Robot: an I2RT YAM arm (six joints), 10 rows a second.
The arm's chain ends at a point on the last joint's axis. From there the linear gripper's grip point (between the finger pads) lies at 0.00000 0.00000 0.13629 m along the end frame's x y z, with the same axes.
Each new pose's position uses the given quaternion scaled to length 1; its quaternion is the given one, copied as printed.
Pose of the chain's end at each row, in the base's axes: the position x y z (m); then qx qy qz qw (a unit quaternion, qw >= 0):
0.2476 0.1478 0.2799 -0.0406 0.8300 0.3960 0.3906
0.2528 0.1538 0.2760 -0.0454 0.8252 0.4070 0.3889
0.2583 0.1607 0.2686 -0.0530 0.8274 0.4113 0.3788
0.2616 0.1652 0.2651 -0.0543 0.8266 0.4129 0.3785
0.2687 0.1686 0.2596 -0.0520 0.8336 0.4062 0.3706
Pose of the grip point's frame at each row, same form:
0.3316 0.2417 0.2279 -0.0406 0.8300 0.3960 0.3906
0.3352 0.2502 0.2261 -0.0454 0.8252 0.4070 0.3889
0.3378 0.2589 0.2175 -0.0530 0.8274 0.4113 0.3788
0.3408 0.2638 0.2143 -0.0543 0.8266 0.4129 0.3785
0.3472 0.2662 0.2057 -0.0520 0.8336 0.4062 0.3706

